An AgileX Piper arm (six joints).
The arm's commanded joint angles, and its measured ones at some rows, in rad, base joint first. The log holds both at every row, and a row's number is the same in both.
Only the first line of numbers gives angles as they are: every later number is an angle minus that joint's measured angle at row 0.
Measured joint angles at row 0: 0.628 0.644 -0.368 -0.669 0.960 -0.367
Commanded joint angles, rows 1 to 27: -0.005 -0.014 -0.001 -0.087 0.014 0.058; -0.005 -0.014 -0.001 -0.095 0.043 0.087; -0.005 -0.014 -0.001 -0.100 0.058 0.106; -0.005 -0.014 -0.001 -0.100 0.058 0.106; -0.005 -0.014 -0.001 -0.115 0.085 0.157; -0.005 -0.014 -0.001 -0.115 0.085 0.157; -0.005 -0.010 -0.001 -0.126 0.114 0.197; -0.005 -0.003 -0.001 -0.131 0.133 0.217; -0.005 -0.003 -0.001 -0.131 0.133 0.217; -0.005 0.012 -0.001 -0.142 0.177 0.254; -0.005 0.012 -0.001 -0.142 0.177 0.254; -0.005 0.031 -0.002 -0.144 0.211 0.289; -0.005 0.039 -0.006 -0.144 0.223 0.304; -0.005 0.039 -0.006 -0.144 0.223 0.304; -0.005 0.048 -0.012 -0.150 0.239 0.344; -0.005 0.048 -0.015 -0.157 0.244 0.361; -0.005 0.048 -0.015 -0.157 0.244 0.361; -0.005 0.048 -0.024 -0.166 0.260 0.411; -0.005 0.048 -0.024 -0.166 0.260 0.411; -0.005 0.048 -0.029 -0.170 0.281 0.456; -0.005 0.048 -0.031 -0.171 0.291 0.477; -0.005 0.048 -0.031 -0.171 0.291 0.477; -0.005 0.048 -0.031 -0.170 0.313 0.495; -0.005 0.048 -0.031 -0.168 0.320 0.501; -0.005 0.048 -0.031 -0.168 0.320 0.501; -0.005 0.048 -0.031 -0.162 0.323 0.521; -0.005 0.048 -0.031 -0.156 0.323 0.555
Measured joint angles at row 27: 0.000 0.050 -0.021 -0.091 0.251 0.509
